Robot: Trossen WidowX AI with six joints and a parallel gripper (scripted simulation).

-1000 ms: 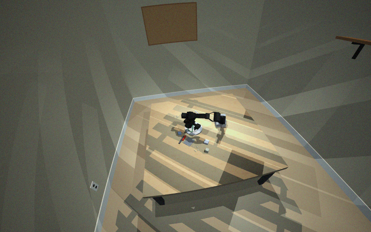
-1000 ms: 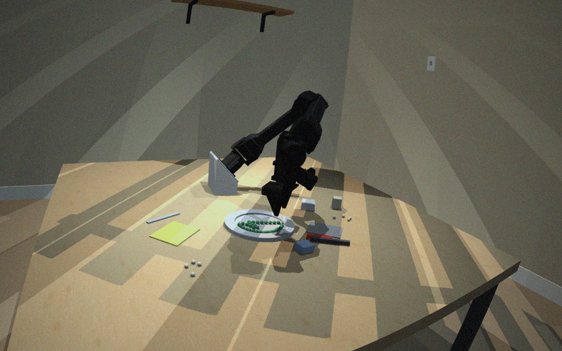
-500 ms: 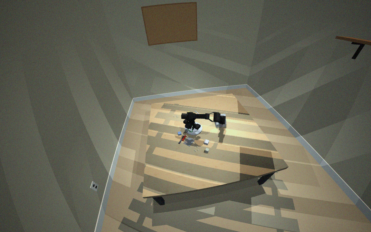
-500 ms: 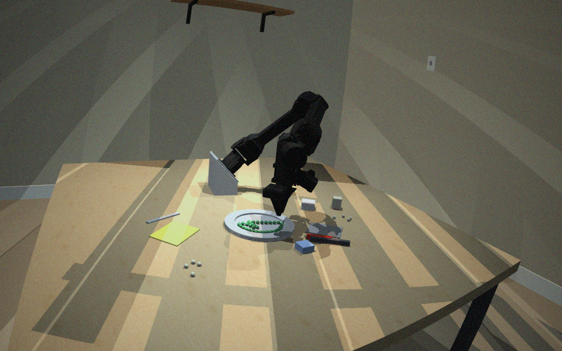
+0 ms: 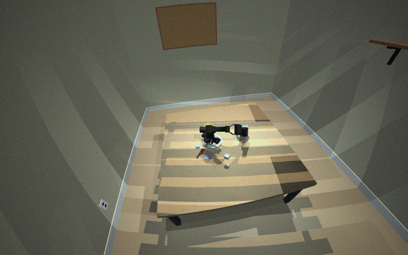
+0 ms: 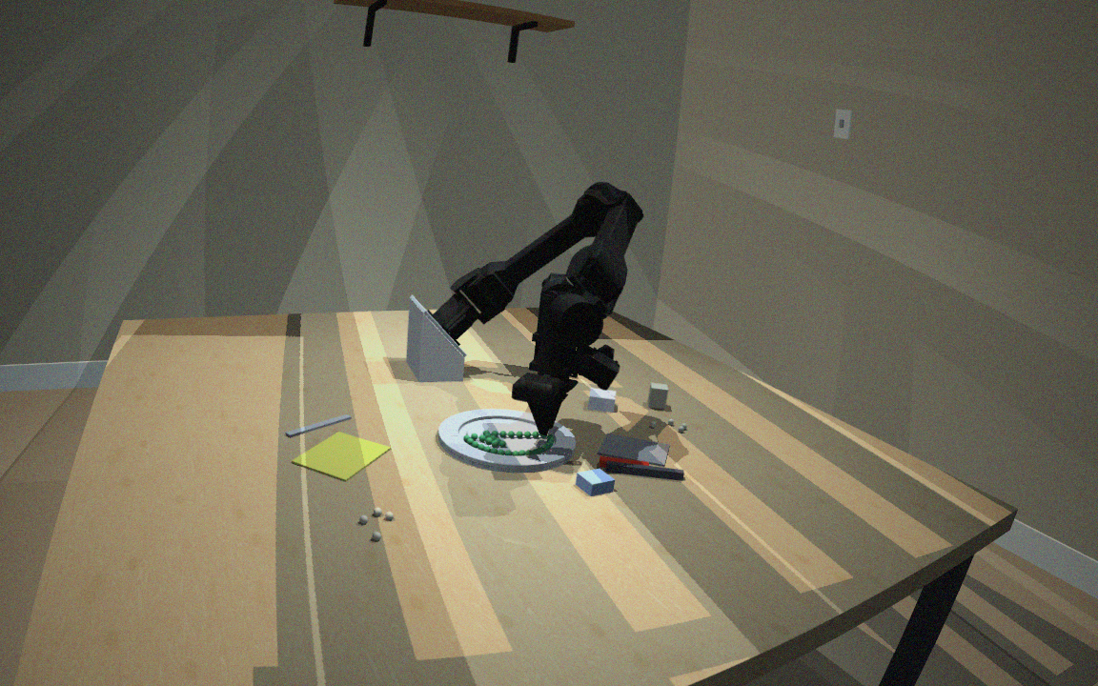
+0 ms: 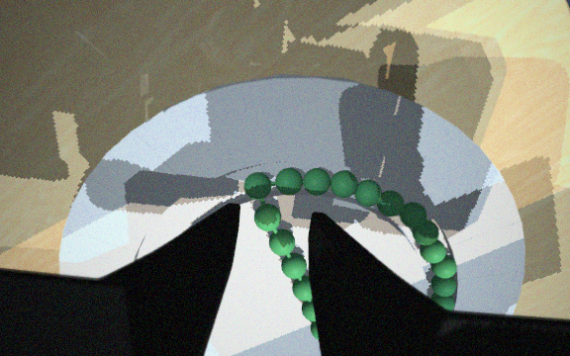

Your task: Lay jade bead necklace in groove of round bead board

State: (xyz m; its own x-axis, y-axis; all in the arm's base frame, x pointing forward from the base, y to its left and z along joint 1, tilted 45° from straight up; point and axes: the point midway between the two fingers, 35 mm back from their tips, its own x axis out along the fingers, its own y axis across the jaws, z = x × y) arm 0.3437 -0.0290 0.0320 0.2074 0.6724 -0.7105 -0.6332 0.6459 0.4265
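The round grey bead board is 50 mm to the right of my gripper tip, 30 mm behind it and 10 mm below it. The rest, counted from my gripper tip: grey plate: 120 mm to the left, 60 mm ahead, 20 mm below; then blue block: 140 mm ahead, 10 mm to the right, 10 mm below; then red and black pen: 120 mm ahead, 70 mm to the left, 20 mm below.
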